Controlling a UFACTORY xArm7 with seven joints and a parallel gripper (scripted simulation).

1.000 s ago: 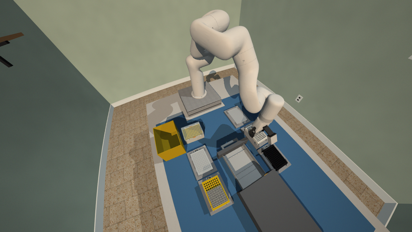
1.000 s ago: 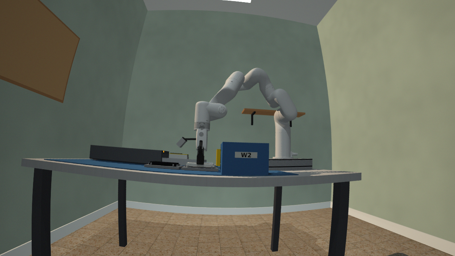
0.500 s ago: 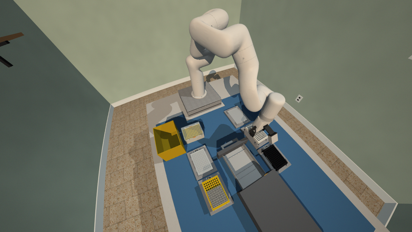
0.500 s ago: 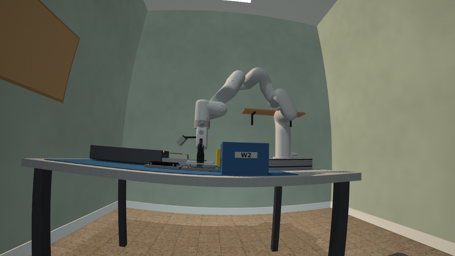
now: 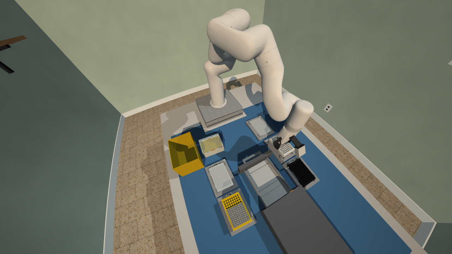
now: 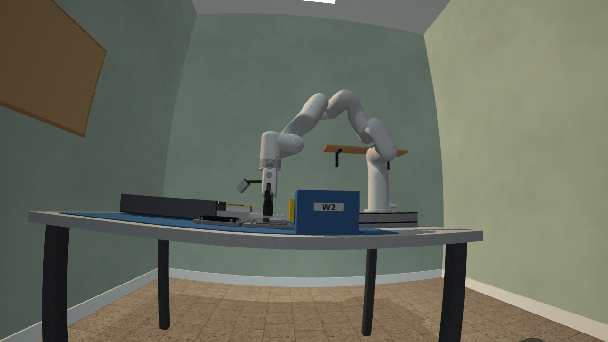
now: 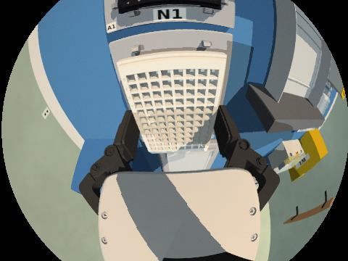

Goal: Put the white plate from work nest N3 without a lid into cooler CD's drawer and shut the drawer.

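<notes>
Now: hand 5 cm above the grey nest N3. Also, from my hand: cooler drawer: 19 cm to the right, 14 cm ahead, 3 cm below; black plate: 17 cm ahead, 3 cm below; blue bin W2: 18 cm behind, 14 cm to the left, 1 cm below.
</notes>
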